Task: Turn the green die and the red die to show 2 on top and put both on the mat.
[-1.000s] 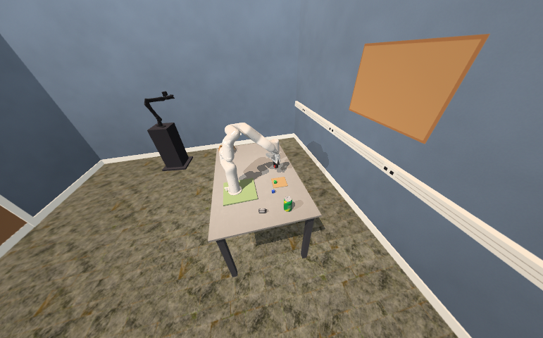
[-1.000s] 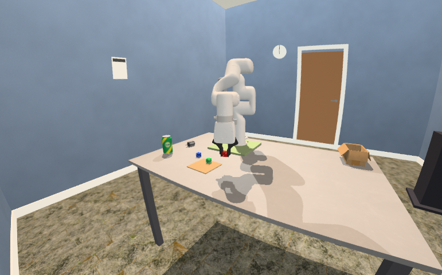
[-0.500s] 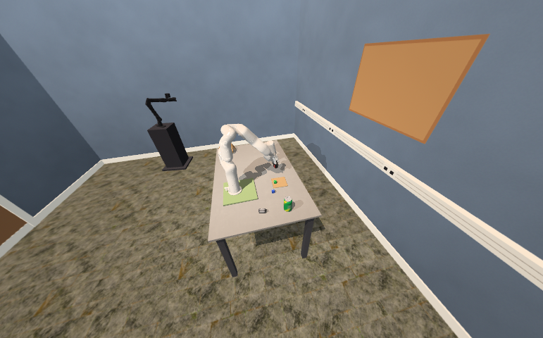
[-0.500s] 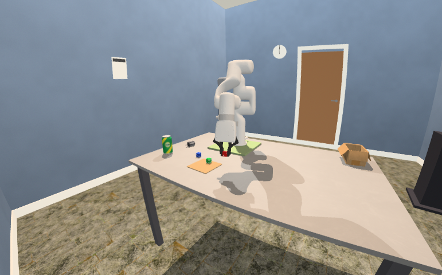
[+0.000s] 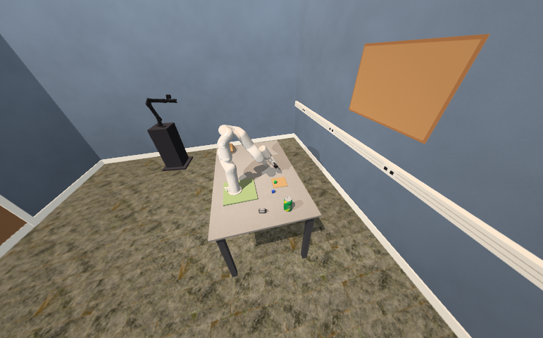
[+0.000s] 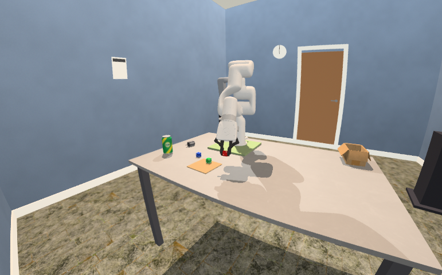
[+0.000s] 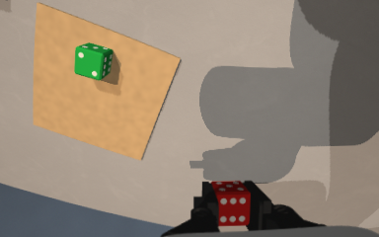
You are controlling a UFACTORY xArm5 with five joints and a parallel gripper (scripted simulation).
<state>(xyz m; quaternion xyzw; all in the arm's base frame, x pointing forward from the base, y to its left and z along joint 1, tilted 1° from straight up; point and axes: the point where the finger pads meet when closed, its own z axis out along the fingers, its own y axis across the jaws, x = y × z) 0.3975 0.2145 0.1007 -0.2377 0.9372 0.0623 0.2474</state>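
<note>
The red die lies 1 cm below my hand. Round my hand: blue die (4 cm behind, 27 cm to the right, 10 cm below); green die (2 cm behind, 14 cm to the right, 9 cm below); mat (2 cm ahead, 13 cm to the right, 11 cm below).
</note>
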